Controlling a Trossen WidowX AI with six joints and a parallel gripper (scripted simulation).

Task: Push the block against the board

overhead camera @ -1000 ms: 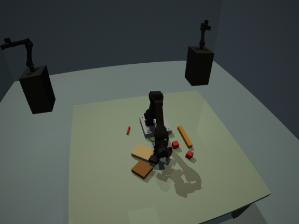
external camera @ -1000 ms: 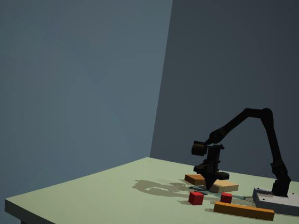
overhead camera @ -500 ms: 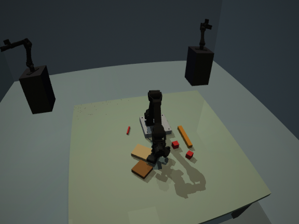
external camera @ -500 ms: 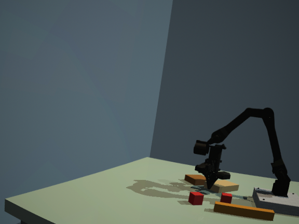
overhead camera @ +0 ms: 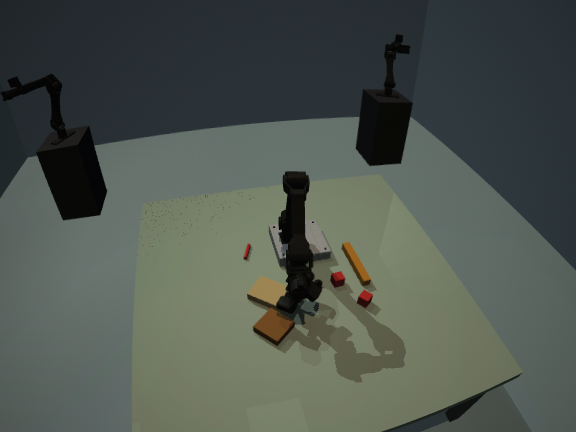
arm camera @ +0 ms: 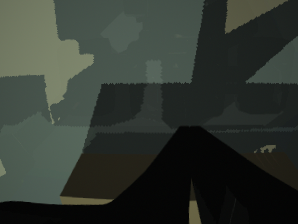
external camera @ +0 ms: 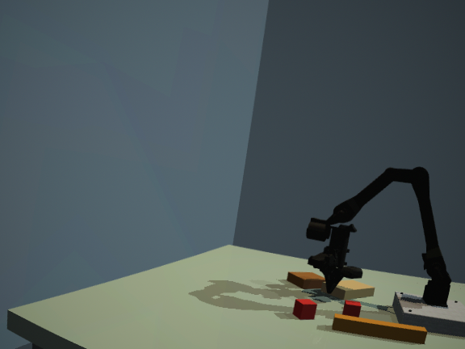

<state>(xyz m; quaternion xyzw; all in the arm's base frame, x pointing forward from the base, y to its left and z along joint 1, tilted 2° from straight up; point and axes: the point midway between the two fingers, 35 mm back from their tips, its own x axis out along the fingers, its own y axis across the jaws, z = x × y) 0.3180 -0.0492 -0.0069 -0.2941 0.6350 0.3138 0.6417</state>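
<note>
Right now my gripper tip is 6 cm past the tan board, 7 cm to the left of it and 1 cm below it. Round my gripper tip: orange bar 14 cm behind, 29 cm to the left, 1 cm above; then small red ball 7 cm behind, 10 cm to the left; then square brown block 8 cm ahead, 9 cm to the right, 1 cm above.
</note>
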